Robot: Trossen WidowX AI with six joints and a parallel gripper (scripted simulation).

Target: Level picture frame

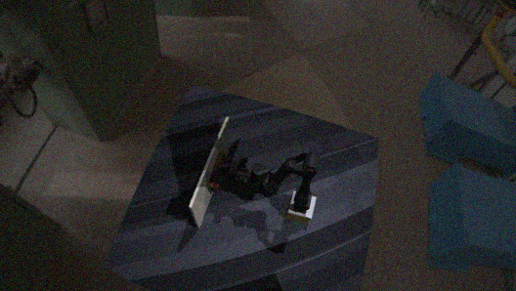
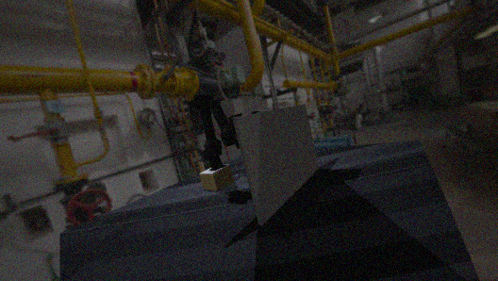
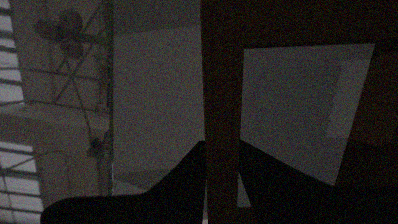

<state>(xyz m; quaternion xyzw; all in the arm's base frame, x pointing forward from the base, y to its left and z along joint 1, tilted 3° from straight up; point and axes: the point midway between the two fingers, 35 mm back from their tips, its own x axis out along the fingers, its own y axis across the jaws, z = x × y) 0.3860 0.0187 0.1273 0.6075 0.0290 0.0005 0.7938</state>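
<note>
The picture frame is 1 cm ahead of my gripper tip, 1 cm to the right of it and 5 cm below it. From my gripper tip the other things lie so: wall panel: 2 cm ahead, 1 cm to the left, 7 cm below.
</note>
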